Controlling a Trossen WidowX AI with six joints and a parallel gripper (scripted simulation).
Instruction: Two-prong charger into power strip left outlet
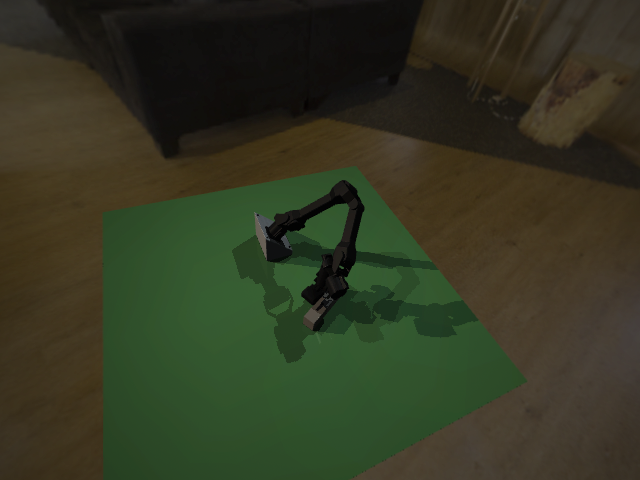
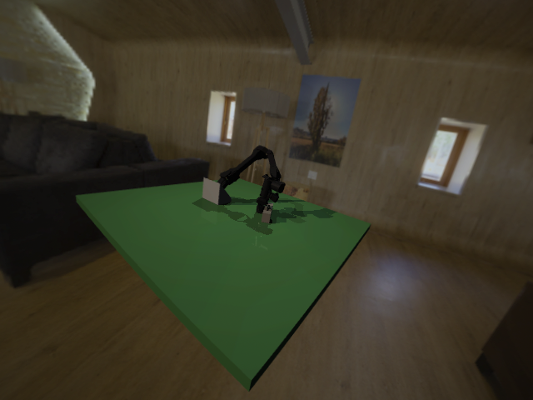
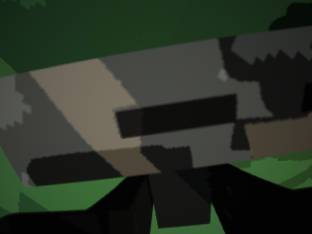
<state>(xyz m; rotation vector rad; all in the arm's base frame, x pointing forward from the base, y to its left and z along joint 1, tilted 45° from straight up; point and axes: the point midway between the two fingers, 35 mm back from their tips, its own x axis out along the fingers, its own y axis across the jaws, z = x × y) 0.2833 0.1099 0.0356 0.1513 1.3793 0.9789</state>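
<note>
Now: gripper tip 1 cm to the right of the two-prong charger, 1 cm below it and 1 cm short of it.
</note>
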